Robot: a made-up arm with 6 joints. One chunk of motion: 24 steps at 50 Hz.
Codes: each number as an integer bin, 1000 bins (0 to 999) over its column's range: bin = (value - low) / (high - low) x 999, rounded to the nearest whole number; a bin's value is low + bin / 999 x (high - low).
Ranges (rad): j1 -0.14..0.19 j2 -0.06..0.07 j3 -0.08..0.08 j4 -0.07..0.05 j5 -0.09..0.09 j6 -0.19..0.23
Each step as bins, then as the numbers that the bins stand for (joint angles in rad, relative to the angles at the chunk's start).
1 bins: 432 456 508 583 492 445
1 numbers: 0.0027 -0.0007 0.0014 0.0000 -0.0014 -0.0029
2 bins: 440 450 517 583 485 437
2 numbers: 0.0053 -0.0014 0.0028 0.0000 -0.0026 -0.0063
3 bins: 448 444 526 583 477 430
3 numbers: 0.0080 -0.0022 0.0042 0.0000 -0.0041 -0.0092
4 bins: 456 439 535 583 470 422
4 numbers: 0.0106 -0.0029 0.0057 0.0000 -0.0053 -0.0126
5 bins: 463 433 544 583 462 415
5 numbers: 0.0129 -0.0037 0.0071 0.0000 -0.0068 -0.0155
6 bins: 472 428 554 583 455 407
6 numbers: 0.0159 -0.0043 0.0087 0.0000 -0.0080 -0.0189
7 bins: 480 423 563 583 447 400
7 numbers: 0.0186 -0.0050 0.0102 0.0000 -0.0095 -0.0218
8 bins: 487 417 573 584 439 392
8 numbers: 0.0209 -0.0057 0.0118 0.0002 -0.0109 -0.0252
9 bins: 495 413 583 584 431 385
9 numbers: 0.0235 -0.0063 0.0134 0.0002 -0.0123 -0.0281
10 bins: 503 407 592 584 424 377
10 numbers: 0.0262 -0.0070 0.0148 0.0002 -0.0136 -0.0315
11 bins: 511 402 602 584 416 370
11 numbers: 0.0288 -0.0077 0.0164 0.0002 -0.0150 -0.0344
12 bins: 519 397 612 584 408 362
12 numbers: 0.0314 -0.0083 0.0180 0.0002 -0.0165 -0.0378
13 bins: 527 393 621 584 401 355
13 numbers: 0.0341 -0.0089 0.0195 0.0002 -0.0177 -0.0408
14 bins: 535 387 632 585 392 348
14 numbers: 0.0367 -0.0096 0.0212 0.0003 -0.0194 -0.0437
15 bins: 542 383 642 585 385 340
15 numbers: 0.0390 -0.0102 0.0228 0.0003 -0.0206 -0.0471
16 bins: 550 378 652 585 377 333
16 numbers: 0.0417 -0.0108 0.0244 0.0003 -0.0221 -0.0500
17 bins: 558 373 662 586 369 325
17 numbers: 0.0443 -0.0115 0.0260 0.0004 -0.0235 -0.0534
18 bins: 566 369 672 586 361 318
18 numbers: 0.0470 -0.0120 0.0276 0.0004 -0.0250 -0.0563
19 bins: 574 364 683 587 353 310
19 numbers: 0.0496 -0.0126 0.0294 0.0005 -0.0264 -0.0597
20 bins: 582 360 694 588 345 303
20 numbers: 0.0523 -0.0132 0.0312 0.0006 -0.0278 -0.0626
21 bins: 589 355 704 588 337 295
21 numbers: 0.0546 -0.0138 0.0328 0.0006 -0.0293 -0.0660
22 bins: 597 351 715 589 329 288
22 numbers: 0.0572 -0.0143 0.0345 0.0008 -0.0307 -0.0689
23 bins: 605 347 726 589 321 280
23 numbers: 0.0598 -0.0148 0.0363 0.0008 -0.0322 -0.0723
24 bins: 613 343 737 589 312 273
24 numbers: 0.0625 -0.0154 0.0380 0.0008 -0.0338 -0.0752
